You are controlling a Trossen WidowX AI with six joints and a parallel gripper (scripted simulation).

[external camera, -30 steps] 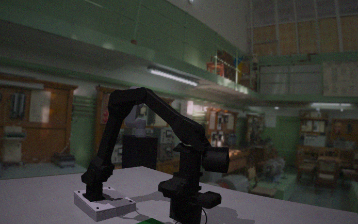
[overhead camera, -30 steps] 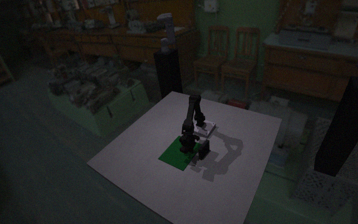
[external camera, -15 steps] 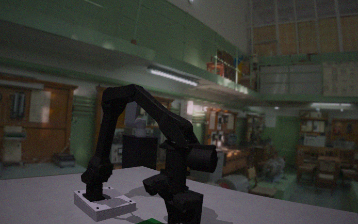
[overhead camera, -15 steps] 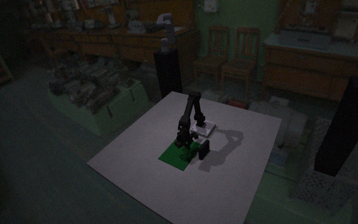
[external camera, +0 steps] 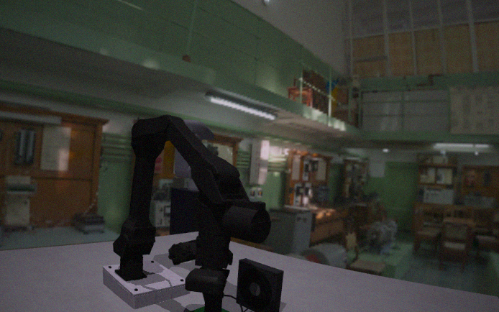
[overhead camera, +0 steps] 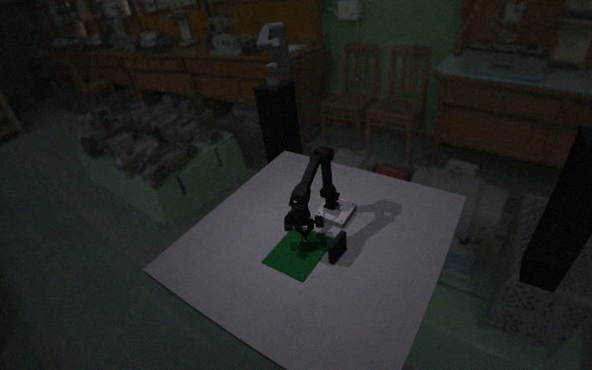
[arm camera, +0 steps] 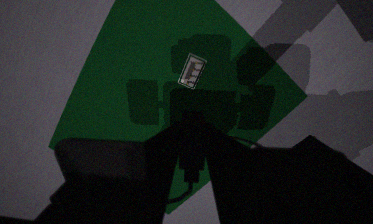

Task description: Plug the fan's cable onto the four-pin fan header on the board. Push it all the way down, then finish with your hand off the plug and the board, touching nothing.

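Right now my gripper tip is 8 cm above the green board, 5 cm short of it and 1 cm to the left of it. From my gripper tip the other things lie so: black fan (16 cm to the left, 1 cm below, 1 cm behind); dark plug (1 cm above).
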